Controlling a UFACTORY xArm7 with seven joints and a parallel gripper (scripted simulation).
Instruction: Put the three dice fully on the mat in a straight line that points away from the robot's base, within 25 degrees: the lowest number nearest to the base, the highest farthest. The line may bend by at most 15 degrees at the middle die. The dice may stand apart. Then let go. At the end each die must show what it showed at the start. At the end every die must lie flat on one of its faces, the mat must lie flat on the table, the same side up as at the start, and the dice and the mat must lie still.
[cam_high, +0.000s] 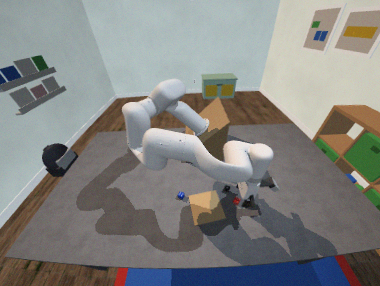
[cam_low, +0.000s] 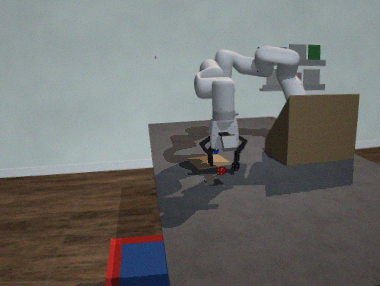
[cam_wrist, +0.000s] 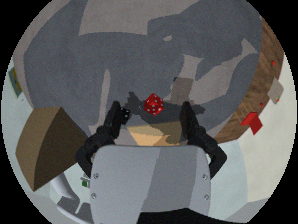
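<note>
Right now my hand is 2 cm to the left of the red die and 4 cm above it. From my hand the other things lie so: tan mat 1 cm ahead, 17 cm to the right, 5 cm below; then black die 6 cm behind, 5 cm to the right, 4 cm below; then blue die 5 cm behind, 28 cm to the right, 4 cm below.
</note>
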